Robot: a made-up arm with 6 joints.
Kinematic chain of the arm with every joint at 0, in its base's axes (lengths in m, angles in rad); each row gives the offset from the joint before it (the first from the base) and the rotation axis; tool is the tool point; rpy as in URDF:
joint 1: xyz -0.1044 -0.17 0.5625 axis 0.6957 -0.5 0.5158
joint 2: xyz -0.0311 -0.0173 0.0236 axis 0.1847 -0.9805 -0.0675
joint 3: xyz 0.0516 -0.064 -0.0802 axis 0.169 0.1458 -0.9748
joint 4: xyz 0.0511 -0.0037 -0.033 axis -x
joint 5: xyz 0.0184 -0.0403 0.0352 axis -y
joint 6: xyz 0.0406 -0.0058 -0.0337 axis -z
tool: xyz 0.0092 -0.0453 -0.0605 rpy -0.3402 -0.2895 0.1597
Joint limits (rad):
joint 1: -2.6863..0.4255
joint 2: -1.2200..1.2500
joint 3: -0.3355..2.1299
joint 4: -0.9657..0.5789
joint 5: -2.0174..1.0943
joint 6: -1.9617..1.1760
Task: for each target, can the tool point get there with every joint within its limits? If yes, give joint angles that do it. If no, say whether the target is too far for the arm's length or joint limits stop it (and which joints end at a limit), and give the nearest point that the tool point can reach.
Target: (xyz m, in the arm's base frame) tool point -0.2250 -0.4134 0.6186
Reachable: yes | joints -1.4103 0.0401 0.3565 -0.4749 0.0108 0.0096
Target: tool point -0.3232 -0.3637 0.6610
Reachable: yes | joints -0.7524 -0.4705 1.5910 -0.3093 0.8548 -0.5403
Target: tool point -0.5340 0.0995 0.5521
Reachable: no: too far | nearest point -0.3279 -0.0417 0.6511 | short by 0.269 m
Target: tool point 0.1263 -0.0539 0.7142
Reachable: no: joint limits stop it (at a limit: joint 1, joint 2, joint 4, joint 5) | nearest point 0.0726 0.0098 0.6965 | short by 0.085 m
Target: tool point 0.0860 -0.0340 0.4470
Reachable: no: joint limits stop it (at a limit: joint 1, joint 3, joint 4) | nearest point 0.0730 -0.1038 0.4527 | short by 0.071 m
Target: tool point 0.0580 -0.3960 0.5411
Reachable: yes | joints -0.3345 0.6691 0.4510 0.2879 -0.0200 -1.4990
